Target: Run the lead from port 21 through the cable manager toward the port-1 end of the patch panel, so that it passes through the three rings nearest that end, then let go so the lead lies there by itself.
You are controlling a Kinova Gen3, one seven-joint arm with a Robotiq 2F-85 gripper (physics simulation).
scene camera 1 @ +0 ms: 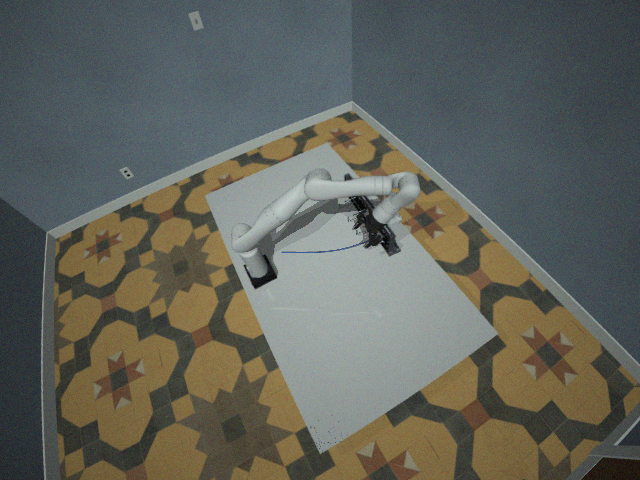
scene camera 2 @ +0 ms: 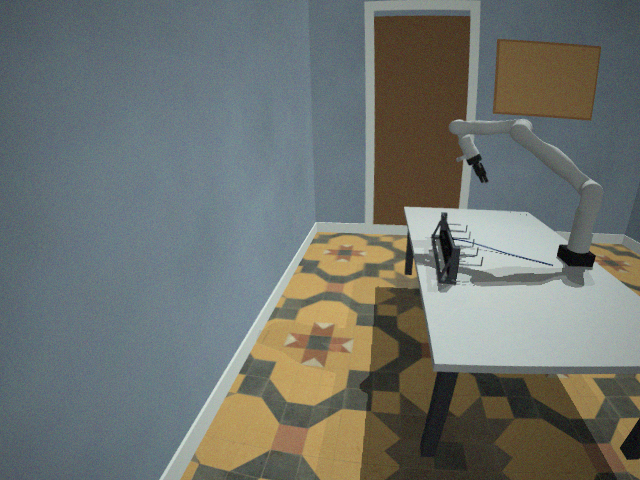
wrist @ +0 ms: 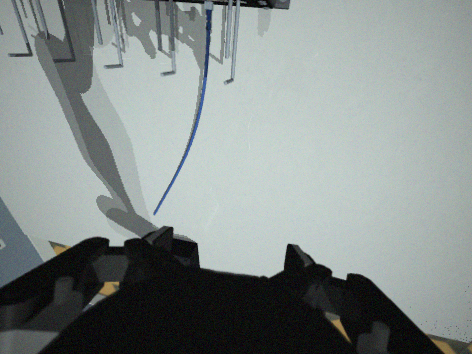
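The blue lead (scene camera 1: 320, 252) (scene camera 2: 522, 256) (wrist: 191, 137) runs from its plug at the patch panel (scene camera 1: 393, 249) (scene camera 2: 454, 262) (wrist: 280, 4) in a gentle curve out over the table, towards the arm's base. Its far end is loose. In the wrist view it leaves the panel between the rightmost ring (wrist: 234, 50) and the neighbouring ring (wrist: 173, 52); more rings stand to the left. It does not run sideways through the rings. Port numbers are not readable. My gripper (scene camera 1: 364, 233) (scene camera 2: 484, 180) (wrist: 228, 248) is open and empty, high above the table, apart from the lead. It hides part of the panel in scene camera 1.
The white table (scene camera 1: 361, 351) (scene camera 2: 516, 320) carries the panel near one long edge and the arm's black base (scene camera 1: 261, 276) (scene camera 2: 575, 255) near the opposite edge. The ring arms stick out from the panel towards the base. The arm's shadow (wrist: 95, 140) falls across the table left of the lead.
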